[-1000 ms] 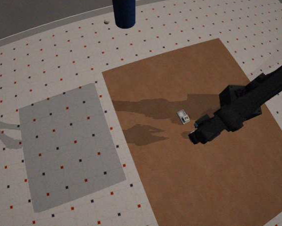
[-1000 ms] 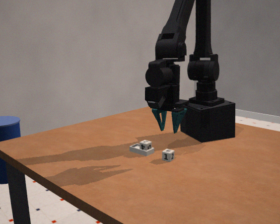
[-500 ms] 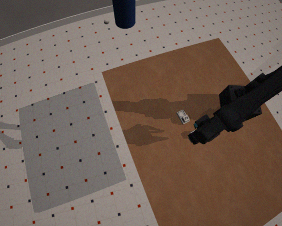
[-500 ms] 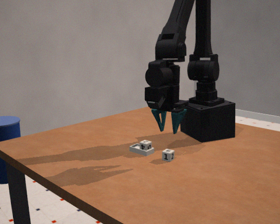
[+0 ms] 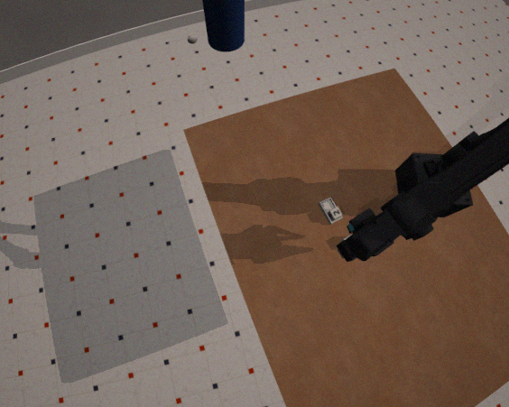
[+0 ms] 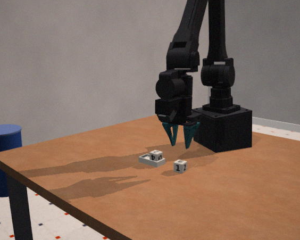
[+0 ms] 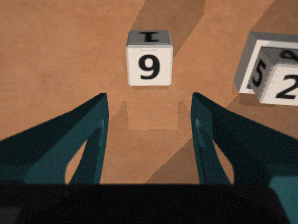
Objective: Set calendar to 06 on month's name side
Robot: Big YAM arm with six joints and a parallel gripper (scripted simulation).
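My gripper is now 70 mm above the white digit cube. Also, from my hand: white tray (110 mm to the right, 70 mm below, 20 mm ahead).
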